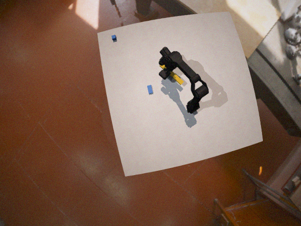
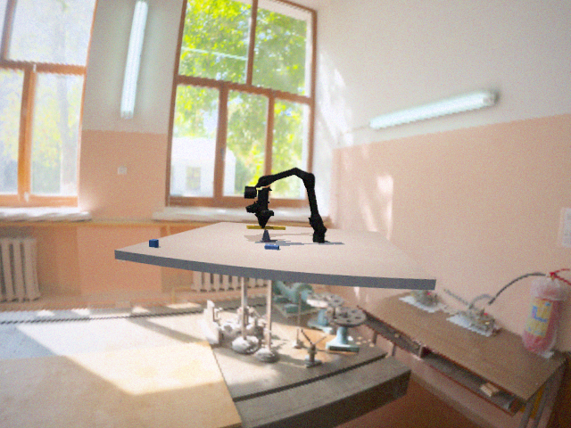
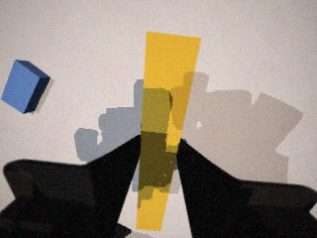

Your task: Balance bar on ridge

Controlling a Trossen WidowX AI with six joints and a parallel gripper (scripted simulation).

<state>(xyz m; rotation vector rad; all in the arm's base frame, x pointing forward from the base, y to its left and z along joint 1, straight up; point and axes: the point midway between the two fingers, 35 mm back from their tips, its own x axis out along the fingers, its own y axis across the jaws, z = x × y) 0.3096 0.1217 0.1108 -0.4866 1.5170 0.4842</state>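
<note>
Right now my gripper tip is 20 mm past the yellow bar and 20 mm to the left of it. Also, from my gripper tip: blue cube 430 mm ahead, 380 mm to the left, 60 mm below.
</note>
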